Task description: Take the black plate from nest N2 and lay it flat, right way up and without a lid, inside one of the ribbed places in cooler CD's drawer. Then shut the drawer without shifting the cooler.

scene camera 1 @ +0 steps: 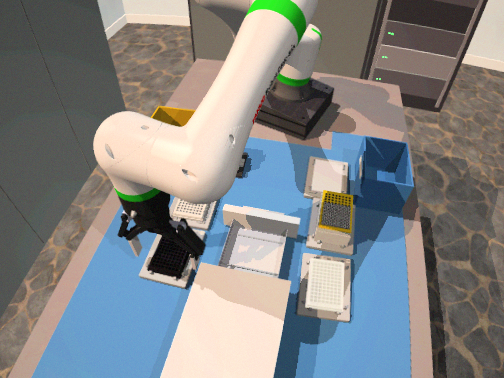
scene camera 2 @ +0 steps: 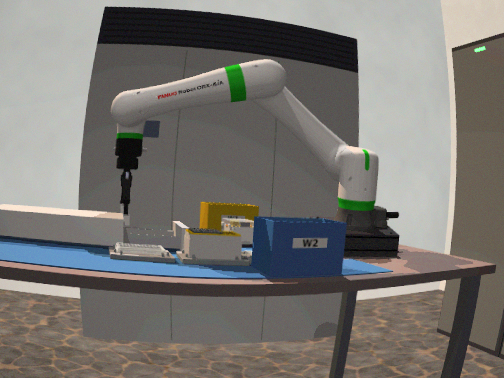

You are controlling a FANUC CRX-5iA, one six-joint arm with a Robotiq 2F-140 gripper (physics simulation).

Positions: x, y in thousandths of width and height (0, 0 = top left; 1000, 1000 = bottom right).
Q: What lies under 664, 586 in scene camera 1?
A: A yellow-topped tip box.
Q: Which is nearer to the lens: the white cooler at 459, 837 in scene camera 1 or the black plate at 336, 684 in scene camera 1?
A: The white cooler.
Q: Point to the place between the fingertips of the gripper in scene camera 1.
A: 332, 684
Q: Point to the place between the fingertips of the gripper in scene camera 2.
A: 247, 589
